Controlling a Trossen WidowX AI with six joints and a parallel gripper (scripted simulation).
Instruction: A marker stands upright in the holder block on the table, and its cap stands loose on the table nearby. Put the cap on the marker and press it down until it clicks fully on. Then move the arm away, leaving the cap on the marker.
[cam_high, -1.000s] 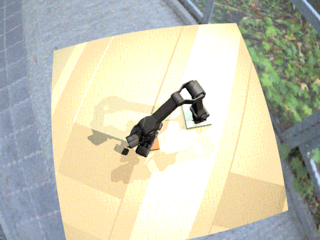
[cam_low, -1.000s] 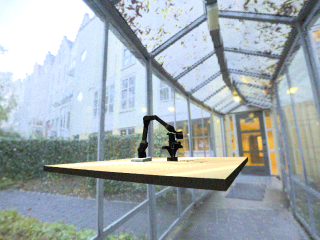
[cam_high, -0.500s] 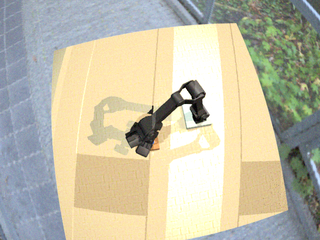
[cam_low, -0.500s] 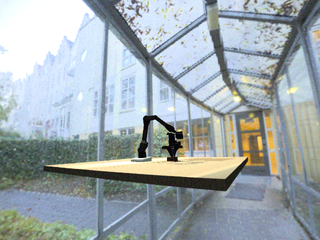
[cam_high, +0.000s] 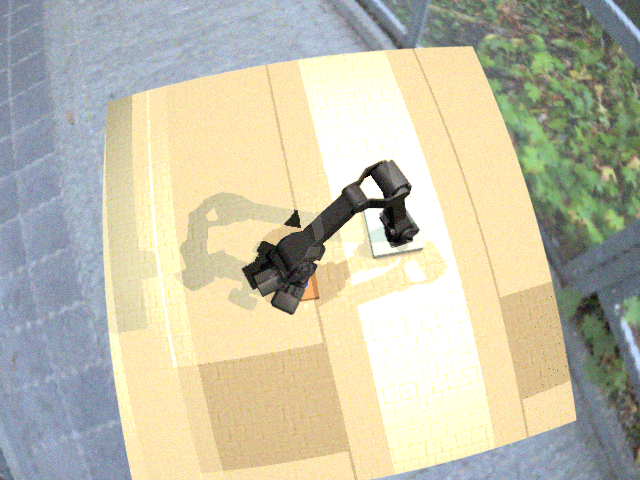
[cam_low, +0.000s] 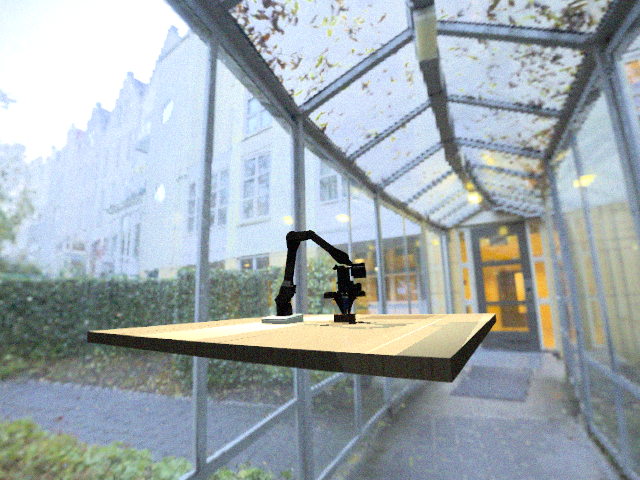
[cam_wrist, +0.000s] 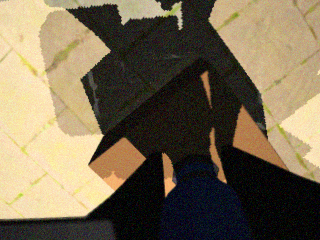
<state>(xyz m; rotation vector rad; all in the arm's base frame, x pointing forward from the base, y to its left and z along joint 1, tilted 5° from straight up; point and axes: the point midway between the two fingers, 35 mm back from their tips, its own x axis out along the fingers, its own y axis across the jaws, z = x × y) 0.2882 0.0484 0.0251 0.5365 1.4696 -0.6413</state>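
Now: the blue cap 5 cm above my gripper tip, 1 cm to the left of it and 1 cm behind it. The rest, counted from my gripper tip: holder block (2 cm below, 1 cm to the left, 1 cm behind).
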